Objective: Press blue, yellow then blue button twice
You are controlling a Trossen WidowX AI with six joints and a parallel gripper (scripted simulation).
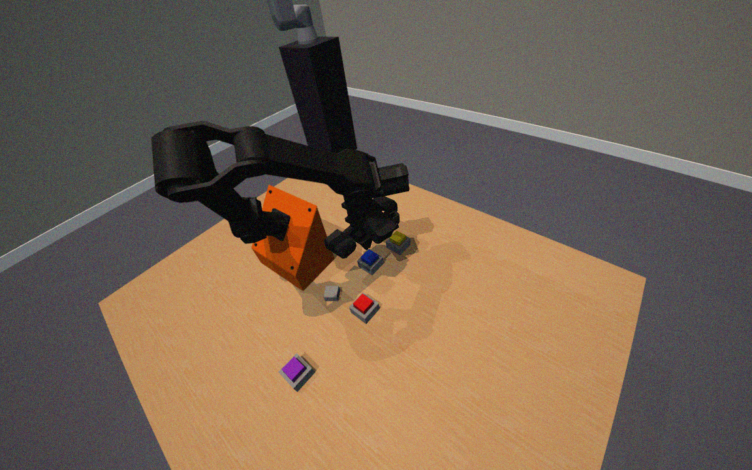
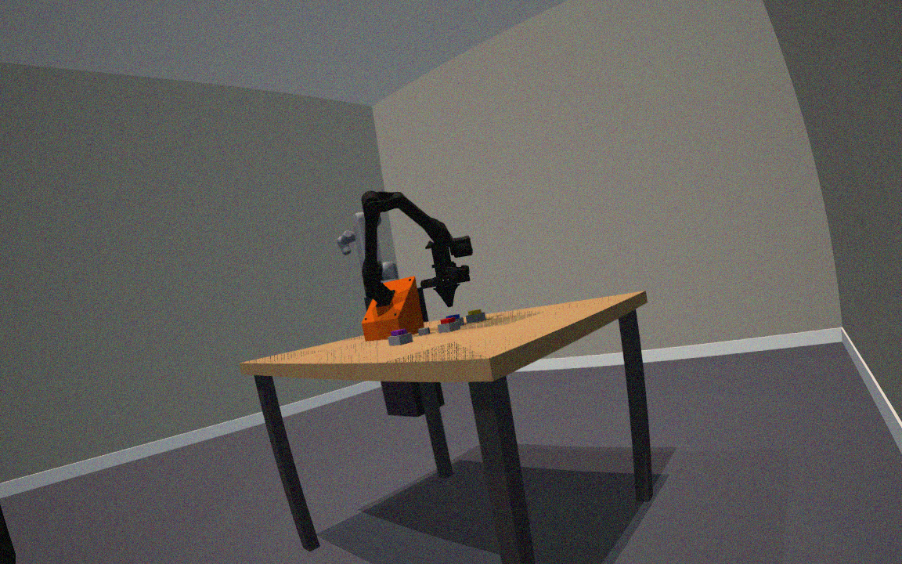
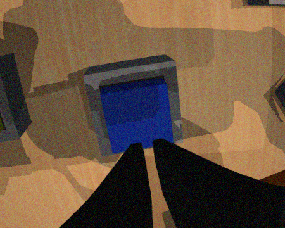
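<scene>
The blue button is 3 cm below my gripper tip. From my gripper tip the other things lie so: yellow button: 9 cm to the left, 3 cm below, 3 cm ahead; then small grey block: 12 cm to the right, 6 cm below, 2 cm behind; then red button: 11 cm to the right, 7 cm ahead, 3 cm below.
</scene>
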